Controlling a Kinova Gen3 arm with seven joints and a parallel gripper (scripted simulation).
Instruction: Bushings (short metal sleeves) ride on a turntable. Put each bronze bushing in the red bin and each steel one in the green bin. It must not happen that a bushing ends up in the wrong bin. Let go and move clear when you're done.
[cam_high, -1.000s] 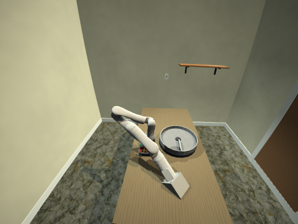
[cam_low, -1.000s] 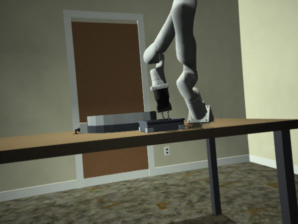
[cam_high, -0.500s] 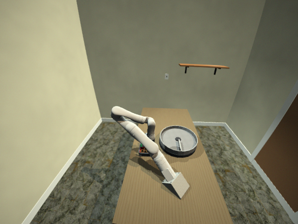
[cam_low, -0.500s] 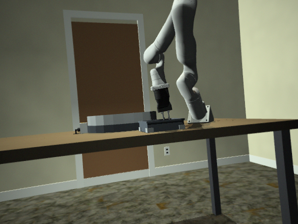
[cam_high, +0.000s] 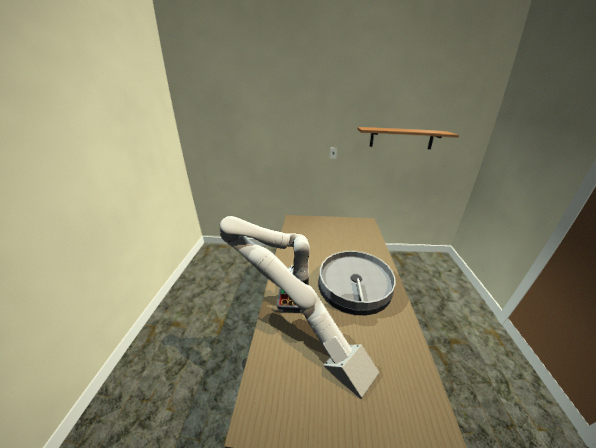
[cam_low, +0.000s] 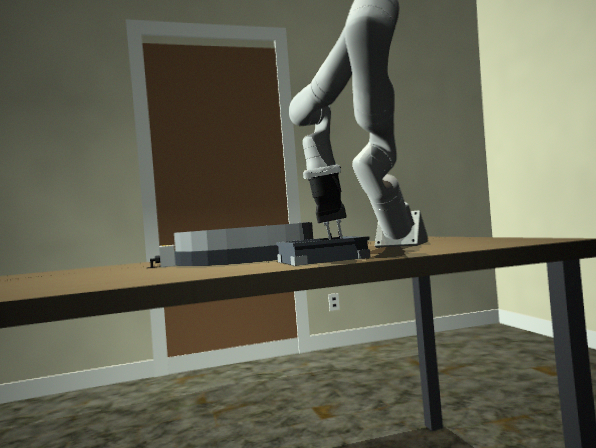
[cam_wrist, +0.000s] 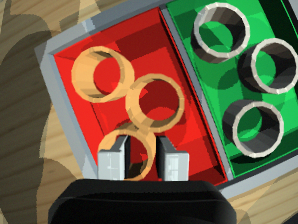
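My gripper is now 4 cm short of the bin tray, 3 cm to the right of it and 2 cm above it. From my hand the other things lie so: grey turntable (30 cm to the right, 22 cm ahead, 1 cm above).
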